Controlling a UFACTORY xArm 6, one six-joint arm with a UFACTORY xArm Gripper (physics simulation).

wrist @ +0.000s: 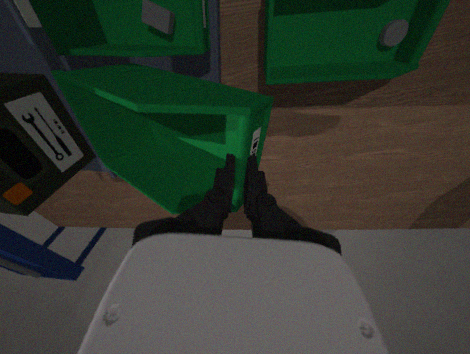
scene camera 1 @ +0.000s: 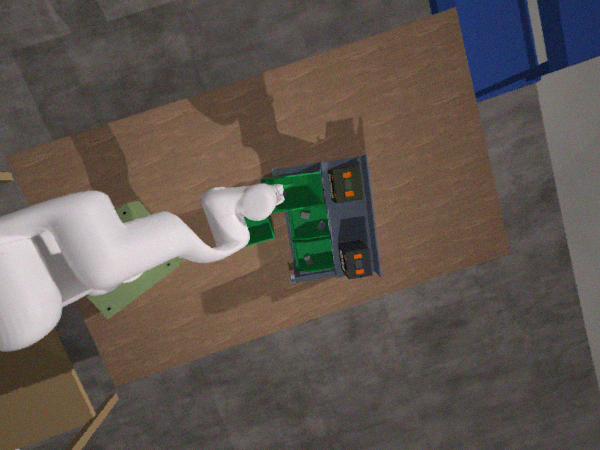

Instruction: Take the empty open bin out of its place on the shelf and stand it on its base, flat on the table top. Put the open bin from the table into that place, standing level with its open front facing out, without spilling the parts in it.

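Places are measured from the arm's base along level axes (x ahead, y left, z up), in centimetres.
Pixels of known places: gripper, fingertip midpoint: (wrist: 239, 168).
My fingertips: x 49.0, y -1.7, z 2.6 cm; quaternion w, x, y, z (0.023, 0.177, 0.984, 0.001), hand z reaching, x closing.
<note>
Behind a point stands the place of what it marks.
The empty green bin (scene camera 1: 306, 187) @(y -5.9, x 60.5, z -6.4 cm) (wrist: 150, 160) @(y -1.7, x 61.1, z -2.1 cm) is at the upper end of the bin row in the scene view. Its front part sticks out past the shelf's front, and it looks tilted in the wrist view. My gripper (scene camera 1: 280, 194) (wrist: 239, 168) @(y -1.7, x 49.0, z 2.6 cm) is shut on its front wall, one finger inside and one outside by the label. The grey-blue shelf (scene camera 1: 374, 220) @(y -23.7, x 73.9, z 3.6 cm) (wrist: 214, 25) @(y -11.9, x 50.0, z -10.7 cm) stands on the table. The open bin on the table (scene camera 1: 261, 231) @(y -12.6, x 39.8, z -12.3 cm) (wrist: 325, 47) @(y -6.3, x 37.7, z -12.3 cm) is in front of the shelf, partly hidden by the arm in the scene view; a round grey part lies in it.
Two green bins with grey parts (scene camera 1: 310, 231) @(y -20.5, x 55.1, z -11.7 cm) (scene camera 1: 322, 250) @(y -28.6, x 55.8, z -11.7 cm) sit in the row beside the held bin. Two dark toolboxes with orange latches (scene camera 1: 348, 185) @(y -10.0, x 70.8, z 7.2 cm) (scene camera 1: 357, 267) @(y -32.2, x 62.4, z 9.8 cm) are at the shelf's back. The wooden table's (scene camera 1: 425, 125) @(y -6.3, x 106.7, z -12.6 cm) lower edge lies not far from the shelf.
</note>
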